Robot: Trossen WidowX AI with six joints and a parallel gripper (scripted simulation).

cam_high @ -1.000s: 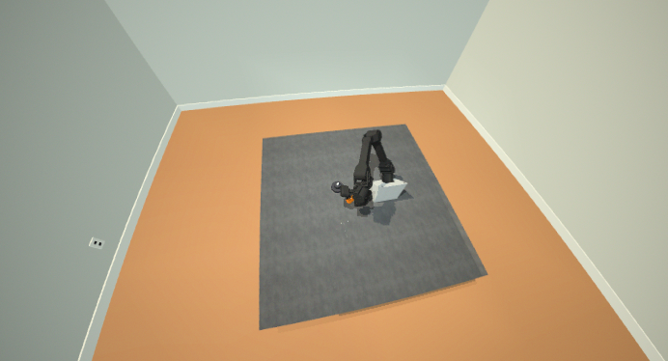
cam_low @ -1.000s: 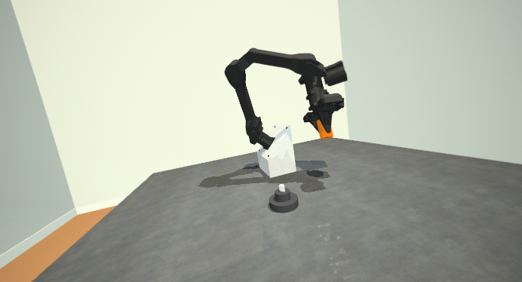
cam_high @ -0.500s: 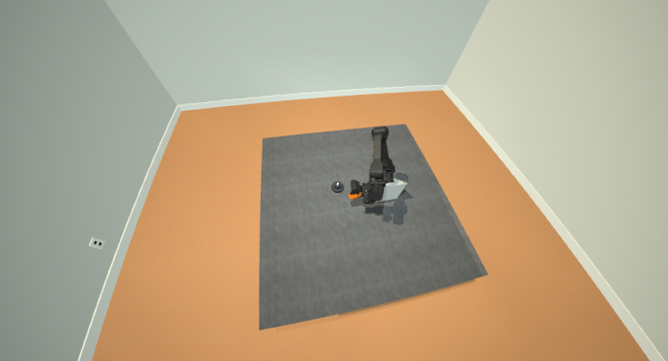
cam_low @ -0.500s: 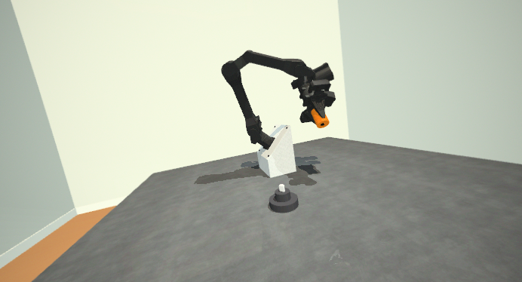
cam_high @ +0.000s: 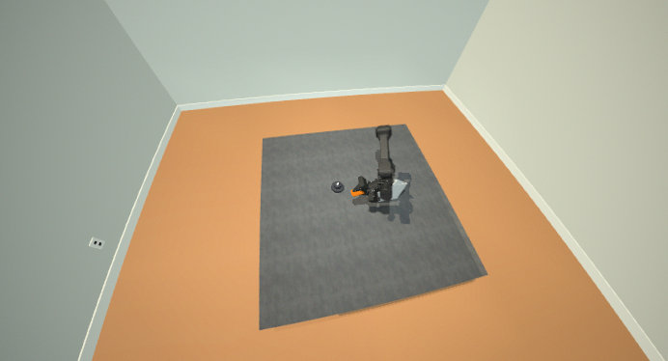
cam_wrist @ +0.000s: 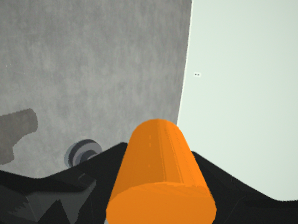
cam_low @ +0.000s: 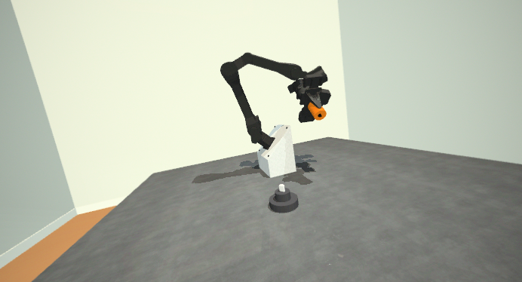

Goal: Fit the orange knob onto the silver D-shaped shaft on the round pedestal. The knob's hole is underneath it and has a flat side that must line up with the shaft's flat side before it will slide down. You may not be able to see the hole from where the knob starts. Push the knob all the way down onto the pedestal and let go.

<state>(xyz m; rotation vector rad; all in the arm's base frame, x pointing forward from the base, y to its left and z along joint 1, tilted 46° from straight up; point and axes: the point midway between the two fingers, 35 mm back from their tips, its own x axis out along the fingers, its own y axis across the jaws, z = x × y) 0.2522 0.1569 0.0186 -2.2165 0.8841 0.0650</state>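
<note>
My gripper tip is 30 mm past the orange knob, 20 mm below it and 10 mm to the right of it. The rest, counted from my gripper tip: round pedestal: 210 mm below, 180 mm to the right, 40 mm ahead.
</note>
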